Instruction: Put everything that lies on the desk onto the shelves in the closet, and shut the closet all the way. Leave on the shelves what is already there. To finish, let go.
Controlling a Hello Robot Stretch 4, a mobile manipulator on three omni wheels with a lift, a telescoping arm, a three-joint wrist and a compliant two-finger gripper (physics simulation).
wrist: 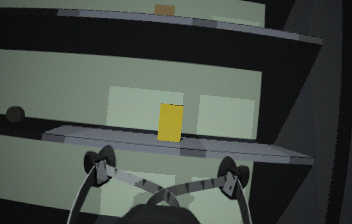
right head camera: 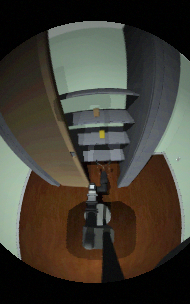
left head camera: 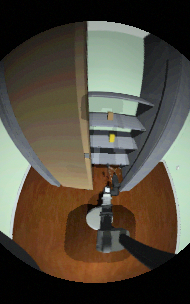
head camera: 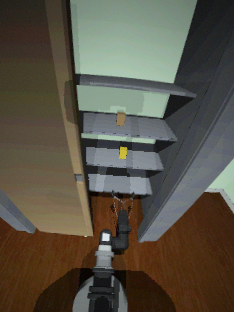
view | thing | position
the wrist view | my gripper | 167, 164
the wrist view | yellow block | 170, 121
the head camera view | grey closet frame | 170, 175
